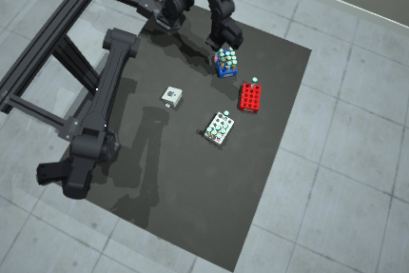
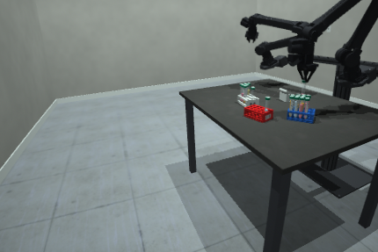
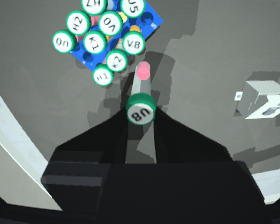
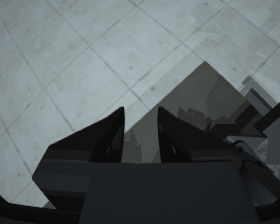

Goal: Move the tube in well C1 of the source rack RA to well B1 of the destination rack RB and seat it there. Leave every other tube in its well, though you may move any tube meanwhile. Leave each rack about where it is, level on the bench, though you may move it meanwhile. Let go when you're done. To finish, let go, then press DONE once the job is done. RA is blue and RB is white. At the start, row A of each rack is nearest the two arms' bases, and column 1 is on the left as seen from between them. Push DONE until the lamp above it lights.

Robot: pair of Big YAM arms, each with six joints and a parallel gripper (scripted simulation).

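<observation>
Now: left hand 60 mm above the tube. Round my left hand: white rack RB: 300 mm to the right, 170 mm below, 140 mm ahead; red rack: 230 mm ahead, 170 mm below, 90 mm to the right; white button box: 240 mm to the right, 150 mm below, 130 mm behind.
</observation>
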